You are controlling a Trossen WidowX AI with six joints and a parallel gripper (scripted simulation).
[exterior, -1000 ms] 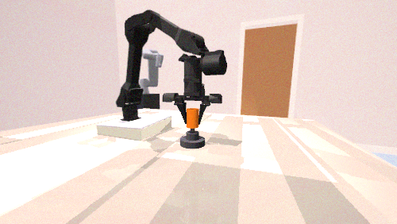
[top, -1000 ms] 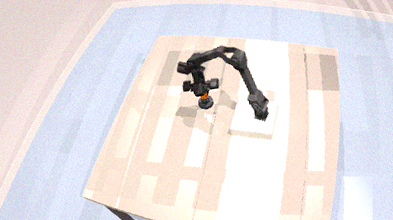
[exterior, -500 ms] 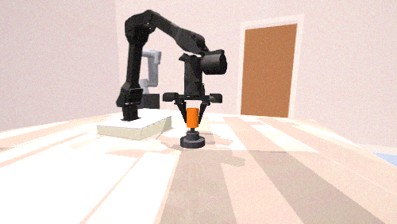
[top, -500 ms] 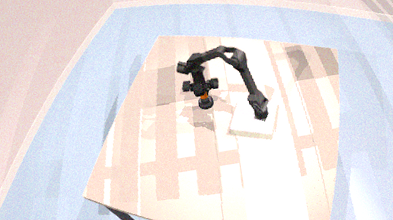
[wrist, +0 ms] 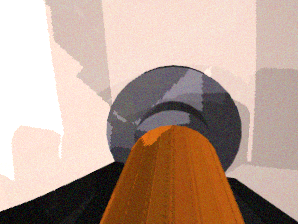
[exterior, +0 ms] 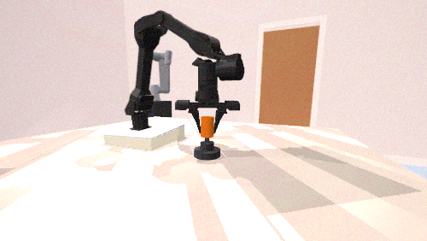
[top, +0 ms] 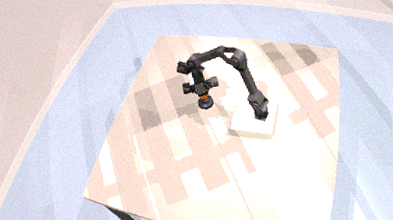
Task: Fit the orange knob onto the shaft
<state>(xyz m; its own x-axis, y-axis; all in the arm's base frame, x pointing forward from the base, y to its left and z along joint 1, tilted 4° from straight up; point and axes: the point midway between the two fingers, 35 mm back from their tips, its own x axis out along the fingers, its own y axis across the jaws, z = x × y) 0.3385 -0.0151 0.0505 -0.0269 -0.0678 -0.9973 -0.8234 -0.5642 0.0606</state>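
Now: the orange knob 2 cm above my gripper tip. From my gripper tip the other things lie so: pedestal 4 cm below.
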